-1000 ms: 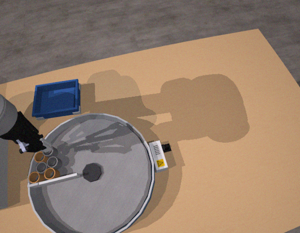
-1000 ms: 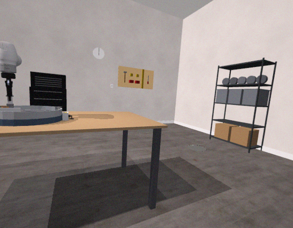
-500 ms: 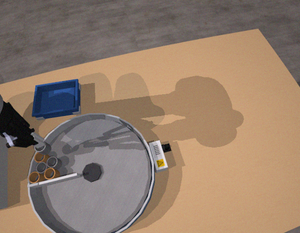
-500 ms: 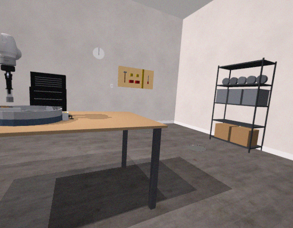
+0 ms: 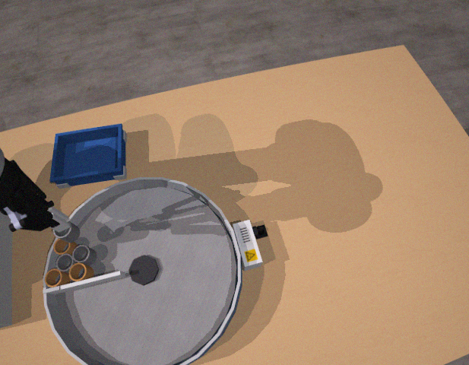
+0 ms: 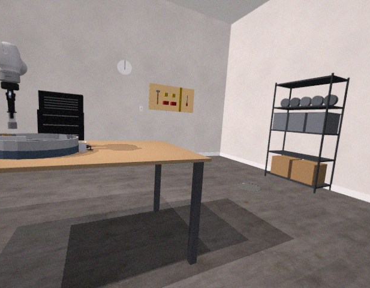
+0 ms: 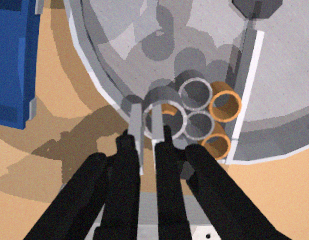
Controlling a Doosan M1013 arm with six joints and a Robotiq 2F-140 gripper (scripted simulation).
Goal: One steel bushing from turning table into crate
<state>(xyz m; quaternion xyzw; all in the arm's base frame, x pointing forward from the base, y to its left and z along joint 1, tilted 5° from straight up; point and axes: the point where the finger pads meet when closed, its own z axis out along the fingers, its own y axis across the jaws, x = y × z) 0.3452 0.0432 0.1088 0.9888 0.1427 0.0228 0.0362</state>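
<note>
The blue crate is 24 cm to the left of my hand and 16 cm below it. Round my hand: turning table 14 cm ahead, 10 cm to the right, 13 cm below.
</note>
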